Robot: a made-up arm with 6 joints.
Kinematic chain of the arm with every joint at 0, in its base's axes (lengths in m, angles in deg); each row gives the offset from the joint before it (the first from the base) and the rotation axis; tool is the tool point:
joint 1: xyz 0 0 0.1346 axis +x
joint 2: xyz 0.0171 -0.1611 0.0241 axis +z
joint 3: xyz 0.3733 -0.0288 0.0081 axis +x
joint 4: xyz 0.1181 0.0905 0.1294 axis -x
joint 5: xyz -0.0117 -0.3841 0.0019 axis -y
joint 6: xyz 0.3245 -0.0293 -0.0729 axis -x
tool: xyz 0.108 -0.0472 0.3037
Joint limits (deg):
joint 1: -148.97..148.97
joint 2: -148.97..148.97
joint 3: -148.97..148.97
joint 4: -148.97..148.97
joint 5: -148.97..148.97
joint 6: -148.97..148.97
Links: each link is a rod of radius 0.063 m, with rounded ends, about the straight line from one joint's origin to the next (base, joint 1, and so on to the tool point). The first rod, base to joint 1, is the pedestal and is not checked.
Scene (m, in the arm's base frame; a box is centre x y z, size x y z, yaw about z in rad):
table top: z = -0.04
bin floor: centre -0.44 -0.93 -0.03 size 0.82 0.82 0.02 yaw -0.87
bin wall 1: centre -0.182 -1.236 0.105 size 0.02 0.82 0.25 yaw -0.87
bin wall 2: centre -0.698 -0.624 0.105 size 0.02 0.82 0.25 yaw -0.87
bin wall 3: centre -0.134 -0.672 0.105 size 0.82 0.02 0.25 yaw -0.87
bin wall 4: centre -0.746 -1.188 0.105 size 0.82 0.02 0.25 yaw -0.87
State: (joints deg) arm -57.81 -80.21 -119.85 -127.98 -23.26 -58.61
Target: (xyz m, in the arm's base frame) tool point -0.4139 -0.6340 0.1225
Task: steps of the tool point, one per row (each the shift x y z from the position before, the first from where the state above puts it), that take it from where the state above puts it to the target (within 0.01 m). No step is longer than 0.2 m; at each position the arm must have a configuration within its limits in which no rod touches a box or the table.
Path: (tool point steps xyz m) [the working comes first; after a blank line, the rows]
Joints at the target: -67.06 -94.24 -96.35 -112.02 -102.48 -125.17
Straight joint move there: clear.

1: -0.0299 -0.0564 -0.1344
2: -0.0147 -0.0168 -0.1528
3: 0.0021 0.0263 -0.1569
4: 0.0174 0.0687 -0.1472
5: 0.0296 0.1062 -0.1242
6: 0.0369 0.1350 -0.0915

